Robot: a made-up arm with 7 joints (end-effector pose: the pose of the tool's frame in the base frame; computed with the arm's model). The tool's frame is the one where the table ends.
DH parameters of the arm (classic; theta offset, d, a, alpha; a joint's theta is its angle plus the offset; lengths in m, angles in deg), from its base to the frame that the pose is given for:
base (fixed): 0 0 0 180
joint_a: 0 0.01 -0.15 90
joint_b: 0 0 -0.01 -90
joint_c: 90 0.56 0.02 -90
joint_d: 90 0.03 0.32 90
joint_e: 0 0.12 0.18 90
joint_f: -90 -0.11 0.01 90
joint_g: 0 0 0.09 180
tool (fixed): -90 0.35 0 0
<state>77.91 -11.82 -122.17 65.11 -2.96 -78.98 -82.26</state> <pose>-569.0 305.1 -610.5 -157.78 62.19 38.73</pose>
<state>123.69 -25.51 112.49 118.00 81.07 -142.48 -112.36</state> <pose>-118.2 -120.4 -650.2 -91.39 -104.29 -25.35</pose>
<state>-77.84 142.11 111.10 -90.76 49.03 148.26 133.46</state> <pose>-128.5 -463.4 775.4 27.23 74.46 -44.75</pose>
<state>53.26 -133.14 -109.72 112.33 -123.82 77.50 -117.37</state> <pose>318.0 -285.7 -236.3 -148.14 -30.88 10.52</pose>
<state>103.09 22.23 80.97 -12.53 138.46 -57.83 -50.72</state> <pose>172.6 168.1 -576.3 102.94 -91.24 70.02</pose>
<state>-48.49 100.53 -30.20 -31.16 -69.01 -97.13 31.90</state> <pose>-143.3 -217.6 4.2 -27.25 83.61 139.90</pose>
